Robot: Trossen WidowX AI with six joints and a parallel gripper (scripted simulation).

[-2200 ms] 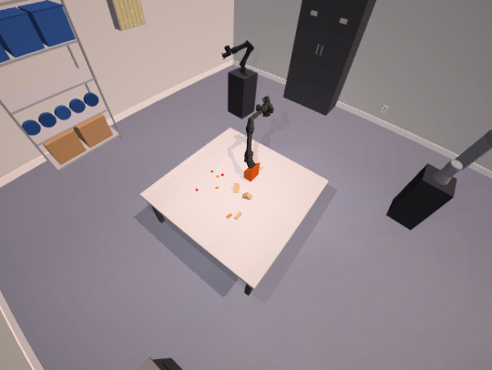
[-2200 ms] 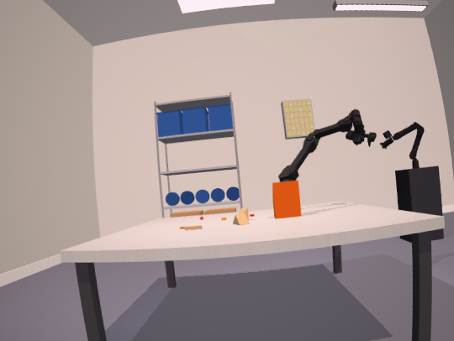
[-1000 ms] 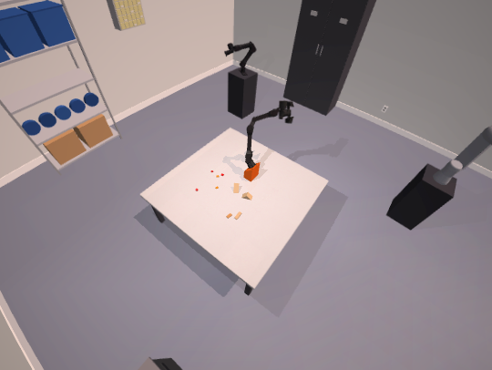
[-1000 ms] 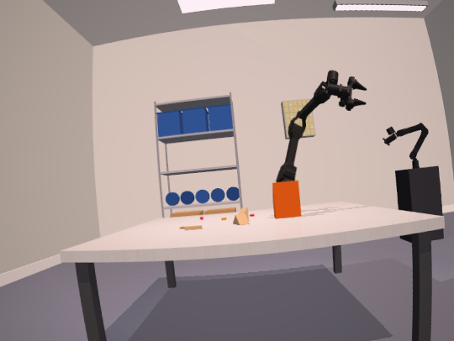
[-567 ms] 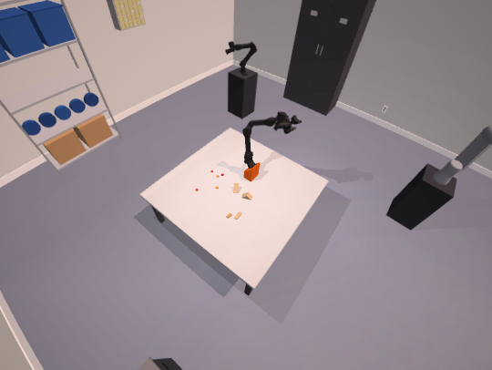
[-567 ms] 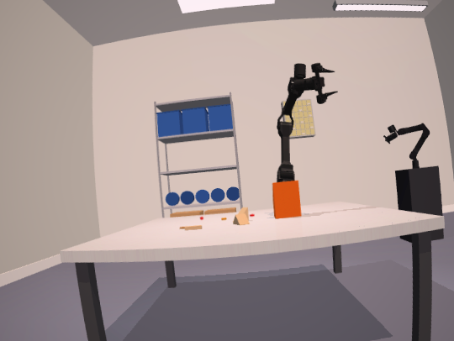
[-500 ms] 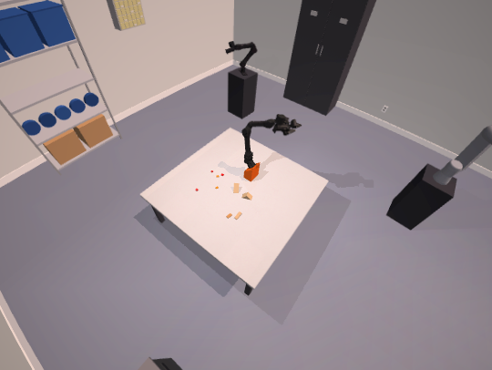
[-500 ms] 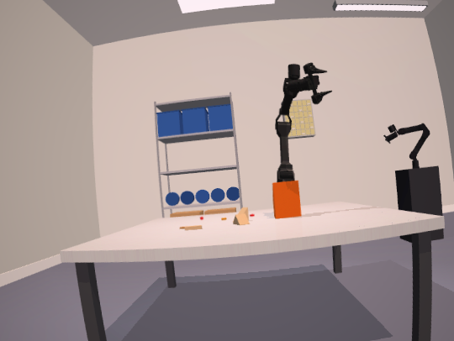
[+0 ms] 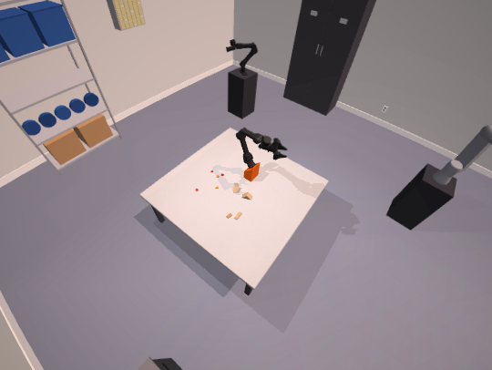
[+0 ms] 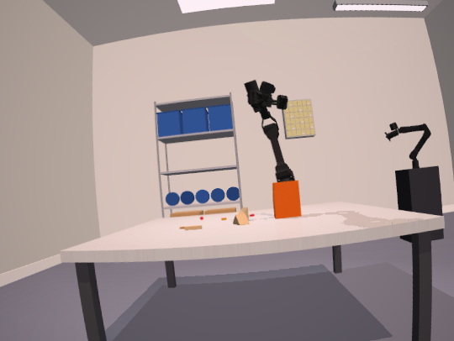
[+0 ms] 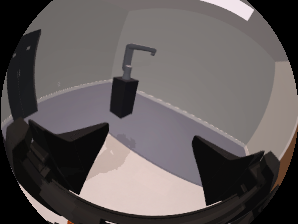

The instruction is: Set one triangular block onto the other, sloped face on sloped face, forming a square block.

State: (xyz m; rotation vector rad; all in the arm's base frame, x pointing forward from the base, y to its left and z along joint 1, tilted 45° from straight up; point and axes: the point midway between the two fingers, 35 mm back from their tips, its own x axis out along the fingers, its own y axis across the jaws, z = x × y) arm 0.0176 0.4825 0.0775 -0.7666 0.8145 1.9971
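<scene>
Right now the wedge block is 49 cm below my gripper tip, 22 cm ahead of it and 17 cm to the right of it.
</scene>
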